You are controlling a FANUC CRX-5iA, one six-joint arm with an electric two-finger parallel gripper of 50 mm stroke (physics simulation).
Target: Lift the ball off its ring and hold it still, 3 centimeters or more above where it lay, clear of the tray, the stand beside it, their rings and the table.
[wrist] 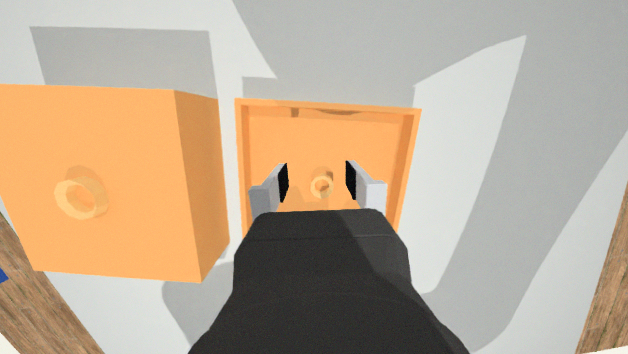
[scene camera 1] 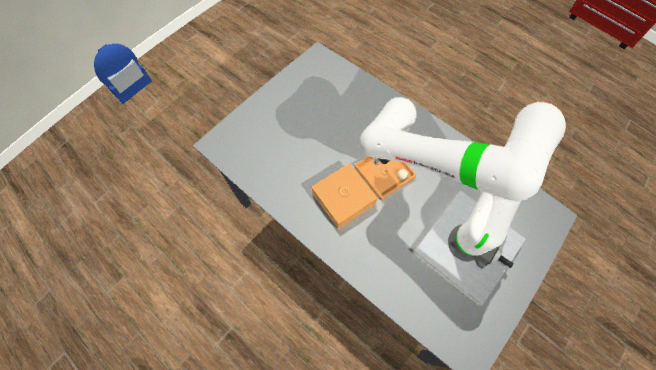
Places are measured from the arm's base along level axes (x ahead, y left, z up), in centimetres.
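Pixels of known places: gripper, between the fingertips: [wrist: 316,173] [scene camera 1: 380,160]; arm's base, origin of its link: [scene camera 1: 466,242].
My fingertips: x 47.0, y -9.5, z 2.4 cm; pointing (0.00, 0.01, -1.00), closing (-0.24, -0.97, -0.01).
For each thing: its top centre in the pictures, then the offset to it from my fingertips. "pt": a spot on its surface instead. Level surfaces: height alone.
- cream ball, centre of its top: [scene camera 1: 403,171] dx -10.5, dy -2.3, dz -2.4 cm
- tray's small ring, a spot on its surface: [wrist: 314,185] [scene camera 1: 383,172] pt dx -3.0, dy +1.1, dz -6.0 cm
- bare ring, a spot on its surface: [wrist: 59,197] [scene camera 1: 340,193] pt dx +4.6, dy +22.5, dz +1.2 cm
- grey table, height of its surface: dz -7.2 cm
The cream ball [scene camera 1: 403,174] lies inside the orange tray [scene camera 1: 399,187] [wrist: 320,140], off its ring, near the tray's right corner in the scene view. It does not show in the wrist view. The tray's small ring [scene camera 1: 382,171] [wrist: 314,185] is bare. My gripper [scene camera 1: 383,161] [wrist: 316,173] is open and empty above the tray; in the wrist view the tray's ring shows between the fingers. In the scene view the arm hides most of the gripper. Its height above the tray is hard to tell.
The taller orange stand [scene camera 1: 350,207] [wrist: 125,150], with a bare ring [scene camera 1: 339,191] [wrist: 59,197] on top, stands close beside the tray. The tray's raised walls surround the ball. The white arm [scene camera 1: 430,150] reaches over the grey table [scene camera 1: 250,140] from its base plate.
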